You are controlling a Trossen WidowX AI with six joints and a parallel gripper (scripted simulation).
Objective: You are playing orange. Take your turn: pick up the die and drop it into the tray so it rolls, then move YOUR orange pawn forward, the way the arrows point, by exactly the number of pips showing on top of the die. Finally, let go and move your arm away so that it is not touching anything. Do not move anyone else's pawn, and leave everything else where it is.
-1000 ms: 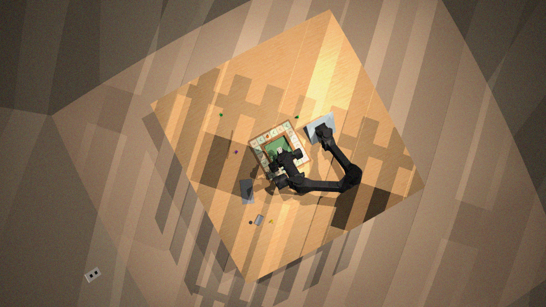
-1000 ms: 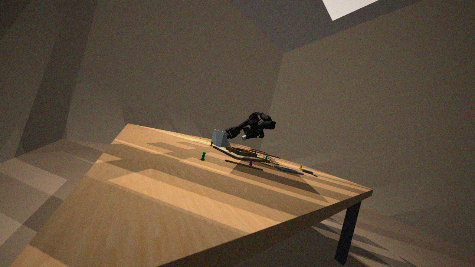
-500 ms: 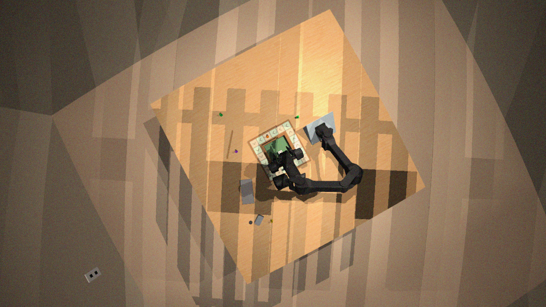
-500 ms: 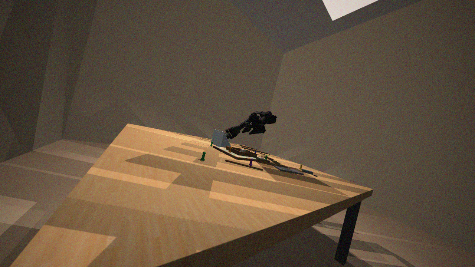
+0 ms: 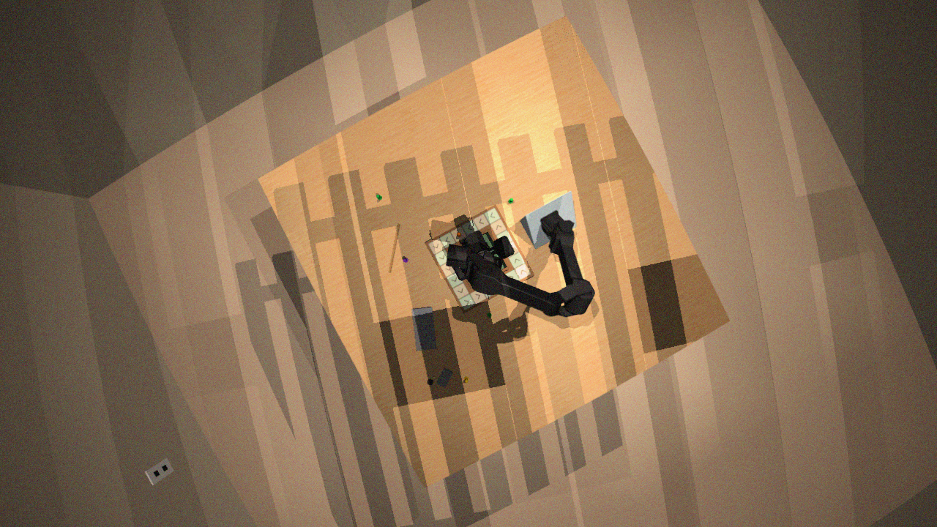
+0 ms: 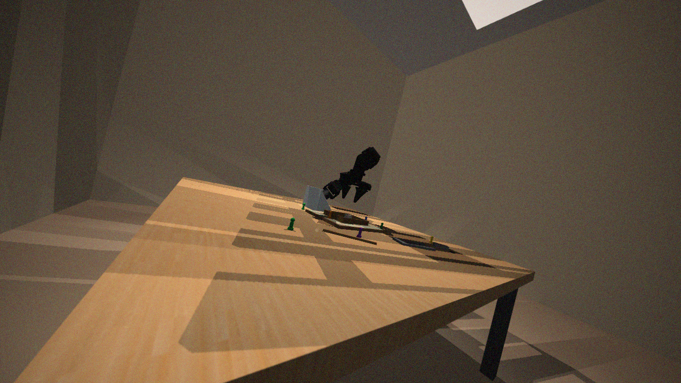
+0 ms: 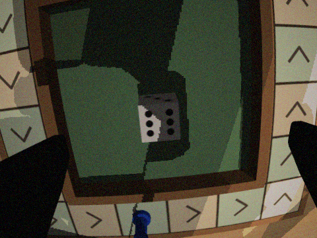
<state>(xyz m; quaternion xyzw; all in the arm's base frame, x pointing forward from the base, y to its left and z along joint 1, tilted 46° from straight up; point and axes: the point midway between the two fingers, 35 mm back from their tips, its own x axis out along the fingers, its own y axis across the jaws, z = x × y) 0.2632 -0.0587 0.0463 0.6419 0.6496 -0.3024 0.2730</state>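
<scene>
Now: the orange pawn 3 cm ahead of my gripper tip, 11 cm to the right of it and 8 cm below it. From my gripper tip the other things lie so: white die: 1 cm ahead, 2 cm to the left, 8 cm below; purple pawn: 24 cm ahead, 12 cm to the right, 9 cm below; green tray: 1 cm ahead, 10 cm below.
</scene>
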